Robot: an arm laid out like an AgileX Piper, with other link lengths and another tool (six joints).
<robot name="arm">
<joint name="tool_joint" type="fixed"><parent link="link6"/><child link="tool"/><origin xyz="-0.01 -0.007 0.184" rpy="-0.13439 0 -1.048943"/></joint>
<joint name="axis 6" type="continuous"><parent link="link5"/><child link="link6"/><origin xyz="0 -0.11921 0" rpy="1.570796 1.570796 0"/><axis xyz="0 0 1"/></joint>
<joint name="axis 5" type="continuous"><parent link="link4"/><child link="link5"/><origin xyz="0 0 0" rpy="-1.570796 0 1.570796"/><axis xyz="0 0 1"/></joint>
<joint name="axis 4" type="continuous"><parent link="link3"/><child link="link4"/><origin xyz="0.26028 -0.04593 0" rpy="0.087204 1.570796 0"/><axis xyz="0 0 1"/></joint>
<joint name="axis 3" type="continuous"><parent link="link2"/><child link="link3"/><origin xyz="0.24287 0.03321 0" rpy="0 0 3.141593"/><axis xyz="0 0 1"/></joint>
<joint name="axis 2" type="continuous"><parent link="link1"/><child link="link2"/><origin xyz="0 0 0" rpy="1.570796 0 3.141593"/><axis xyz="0 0 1"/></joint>
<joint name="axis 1" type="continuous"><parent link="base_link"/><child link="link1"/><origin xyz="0 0 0.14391" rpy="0 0 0"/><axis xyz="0 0 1"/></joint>
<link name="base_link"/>
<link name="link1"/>
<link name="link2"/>
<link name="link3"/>
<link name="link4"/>
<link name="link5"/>
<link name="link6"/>
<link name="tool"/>
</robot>
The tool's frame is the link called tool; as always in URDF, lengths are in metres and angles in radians. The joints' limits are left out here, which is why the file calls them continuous.
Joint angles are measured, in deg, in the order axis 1, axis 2, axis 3, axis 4, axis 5, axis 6. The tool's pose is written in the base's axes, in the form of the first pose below.
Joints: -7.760 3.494 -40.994 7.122 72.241 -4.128
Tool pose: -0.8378 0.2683 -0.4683 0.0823 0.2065 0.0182 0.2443
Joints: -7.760 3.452 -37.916 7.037 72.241 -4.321
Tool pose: -0.8498 0.2708 -0.4457 0.0767 0.2086 0.0176 0.2206
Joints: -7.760 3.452 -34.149 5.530 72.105 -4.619
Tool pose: -0.8627 0.2752 -0.4202 0.0579 0.2095 0.0099 0.1909
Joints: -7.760 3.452 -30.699 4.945 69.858 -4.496
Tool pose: -0.8659 0.2797 -0.4113 0.0520 0.2156 0.0058 0.1732
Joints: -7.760 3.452 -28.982 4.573 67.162 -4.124
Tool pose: -0.8610 0.2838 -0.4188 0.0519 0.2232 0.0024 0.1709
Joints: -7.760 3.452 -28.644 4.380 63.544 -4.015
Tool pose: -0.8480 0.2838 -0.4441 0.0556 0.2335 -0.0006 0.1839
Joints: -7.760 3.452 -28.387 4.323 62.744 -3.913
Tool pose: -0.8456 0.2846 -0.4481 0.0563 0.2357 -0.0013 0.1854
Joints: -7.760 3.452 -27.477 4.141 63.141 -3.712
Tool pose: -0.8501 0.2872 -0.4381 0.0537 0.2344 -0.0019 0.1760
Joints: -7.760 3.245 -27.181 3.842 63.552 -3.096
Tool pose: -0.8507 0.2920 -0.4339 0.0529 0.2329 -0.0031 0.1726
